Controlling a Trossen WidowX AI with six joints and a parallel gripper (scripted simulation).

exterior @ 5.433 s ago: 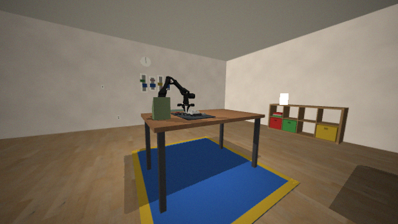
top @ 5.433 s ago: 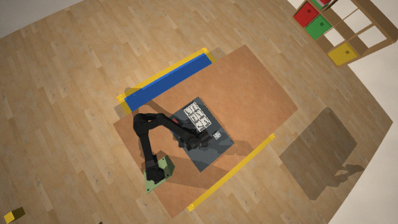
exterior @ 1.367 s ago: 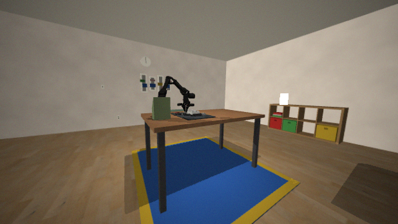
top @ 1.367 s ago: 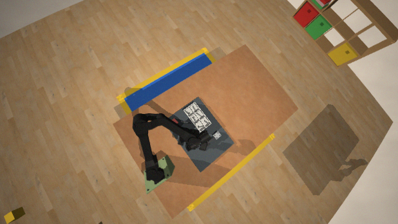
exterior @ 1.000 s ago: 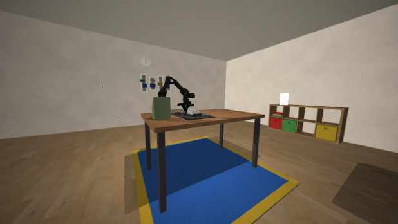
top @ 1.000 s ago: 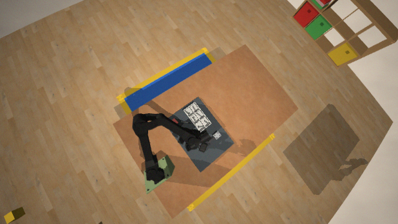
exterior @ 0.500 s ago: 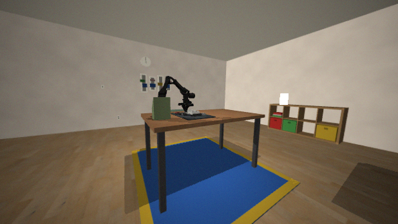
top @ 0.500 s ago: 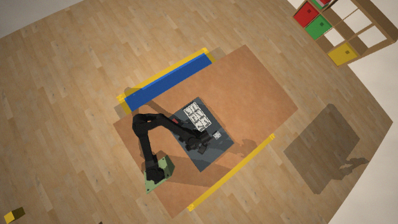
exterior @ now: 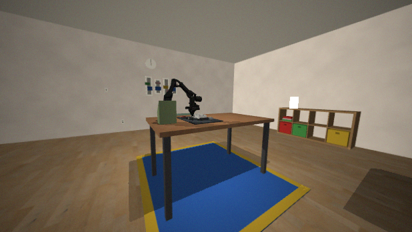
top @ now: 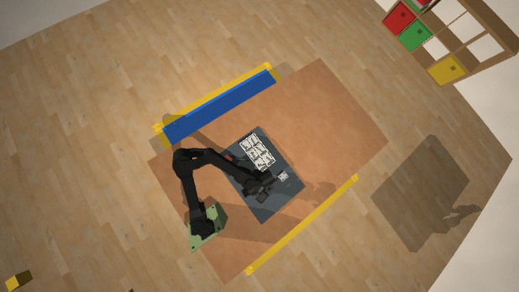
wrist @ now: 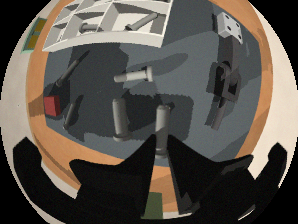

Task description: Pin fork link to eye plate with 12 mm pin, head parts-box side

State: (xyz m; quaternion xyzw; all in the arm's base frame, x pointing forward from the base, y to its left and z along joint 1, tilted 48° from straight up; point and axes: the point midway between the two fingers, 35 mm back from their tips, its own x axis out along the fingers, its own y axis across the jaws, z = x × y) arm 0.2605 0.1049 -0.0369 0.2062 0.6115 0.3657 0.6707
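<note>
Now: the grey pin 30 mm below my hand and 10 mm ahead of it. Round my hand: grey mat 90 mm ahead, 80 mm below, 30 mm to the left; pale block 190 mm ahead, 70 mm to the right, 50 mm below; white parts box 140 mm ahead, 130 mm to the left, 60 mm below.
</note>
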